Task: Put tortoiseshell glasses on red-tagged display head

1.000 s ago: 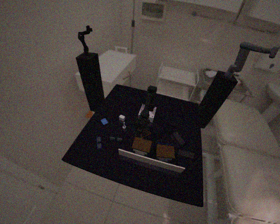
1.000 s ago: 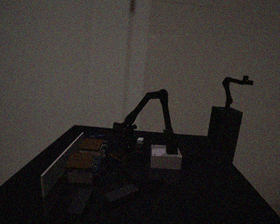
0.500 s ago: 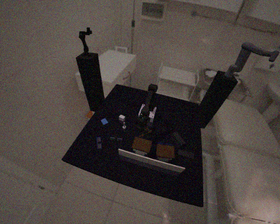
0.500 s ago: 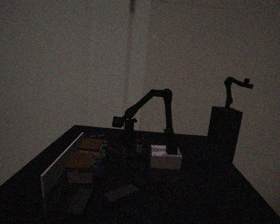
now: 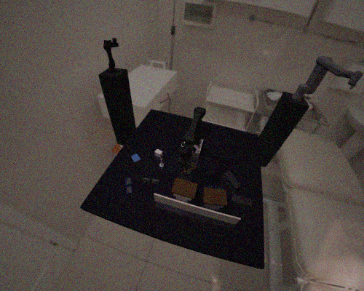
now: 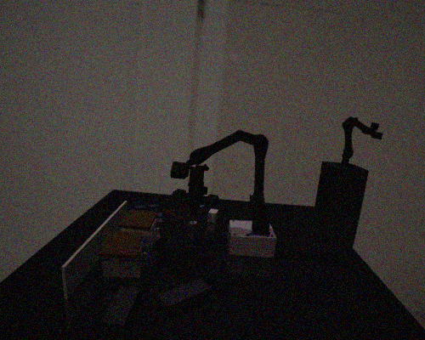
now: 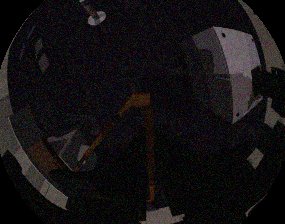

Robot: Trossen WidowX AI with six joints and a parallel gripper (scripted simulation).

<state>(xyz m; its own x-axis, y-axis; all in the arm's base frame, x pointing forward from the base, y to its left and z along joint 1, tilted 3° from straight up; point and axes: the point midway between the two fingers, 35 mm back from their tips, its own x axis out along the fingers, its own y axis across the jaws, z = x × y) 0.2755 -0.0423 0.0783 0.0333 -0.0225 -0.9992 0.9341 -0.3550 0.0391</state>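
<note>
The small white object is 10 cm behind my gripper tip, 26 cm to the right of it and 9 cm below it. Round my gripper tip: white board 34 cm ahead, 14 cm to the left, 6 cm below; blue block 1 cm behind, 45 cm to the right, 11 cm below.
</note>
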